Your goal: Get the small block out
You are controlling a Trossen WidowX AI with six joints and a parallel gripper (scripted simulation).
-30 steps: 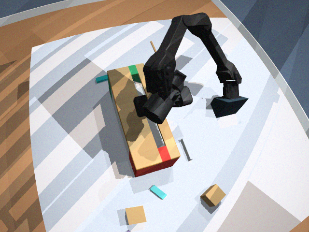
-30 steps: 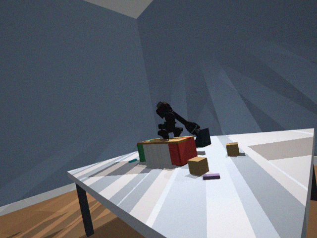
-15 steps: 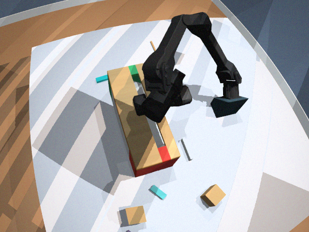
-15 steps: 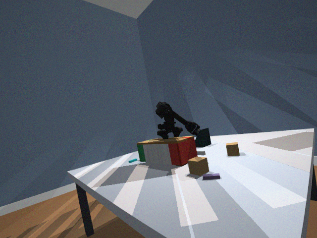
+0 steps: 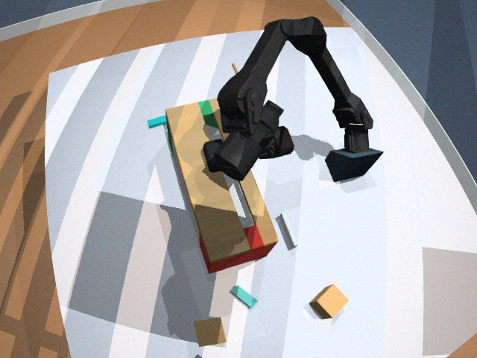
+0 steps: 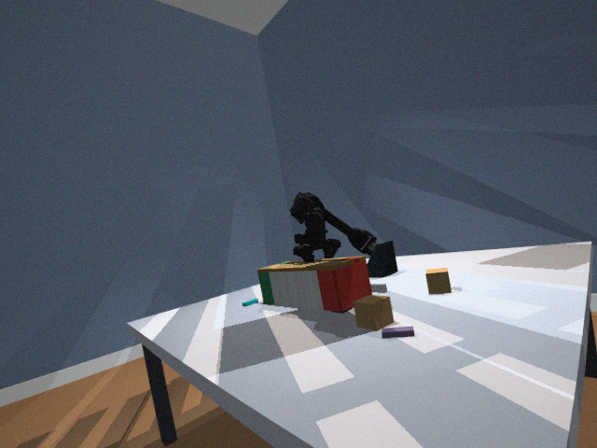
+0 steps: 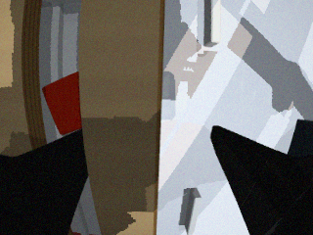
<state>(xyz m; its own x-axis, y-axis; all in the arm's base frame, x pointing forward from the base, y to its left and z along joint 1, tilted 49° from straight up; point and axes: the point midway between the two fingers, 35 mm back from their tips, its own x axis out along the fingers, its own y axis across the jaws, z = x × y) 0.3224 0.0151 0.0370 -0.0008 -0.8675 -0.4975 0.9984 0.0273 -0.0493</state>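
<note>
My gripper tip is now 60 mm short of the red block and 20 mm to the left of it. The rest, counted from my gripper tip: teal bar 180 mm ahead, 220 mm to the right, 80 mm below; then box 30 mm ahead, 20 mm to the left, 30 mm below; then purple bar 200 mm ahead, 440 mm to the left, 80 mm below.
</note>
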